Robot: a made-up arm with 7 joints.
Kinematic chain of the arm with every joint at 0, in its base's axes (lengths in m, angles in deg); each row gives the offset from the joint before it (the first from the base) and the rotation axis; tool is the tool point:
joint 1: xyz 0 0 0.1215 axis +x
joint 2: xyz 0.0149 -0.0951 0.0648 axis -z
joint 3: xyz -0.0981 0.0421 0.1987 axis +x
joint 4: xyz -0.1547 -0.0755 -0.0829 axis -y
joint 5: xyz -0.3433 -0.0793 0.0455 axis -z
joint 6: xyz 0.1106 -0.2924 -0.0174 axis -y
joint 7: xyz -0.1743 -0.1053 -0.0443 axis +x
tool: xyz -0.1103 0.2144 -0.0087
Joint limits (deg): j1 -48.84..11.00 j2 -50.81..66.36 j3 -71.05..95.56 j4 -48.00..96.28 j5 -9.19..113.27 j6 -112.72..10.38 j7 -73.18..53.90
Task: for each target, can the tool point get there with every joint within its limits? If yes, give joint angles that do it. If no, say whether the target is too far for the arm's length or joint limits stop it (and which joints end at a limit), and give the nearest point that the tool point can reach.
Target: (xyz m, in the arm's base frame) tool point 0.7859 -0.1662 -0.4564
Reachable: no: joint limits stop it (at a limit: joint 1, joint 2, joint 4, joint 7) | nearest point 0.5921 -0.0522 -0.3238 | short by 0.261 m
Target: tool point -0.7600 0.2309 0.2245
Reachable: yes | joints -13.89 43.55 21.20 24.37 51.47 -86.30 23.80
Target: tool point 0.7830 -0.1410 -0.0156
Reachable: no: joint limits stop it (at a limit: joint 1, joint 2, joint 4, joint 6, joint 7) | nearest point 0.6936 -0.0591 -0.0639 | short by 0.130 m
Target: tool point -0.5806 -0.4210 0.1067
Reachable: yes | joints -35.19 -1.32 -13.94 81.95 86.47 -65.68 7.25
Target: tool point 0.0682 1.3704 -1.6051
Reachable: no: too far | nearest point 0.0398 0.7016 -0.5642 | short by 1.238 m
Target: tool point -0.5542 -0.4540 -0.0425
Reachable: yes | joints -4.48 -13.84 12.58 76.74 23.68 -73.80 12.47
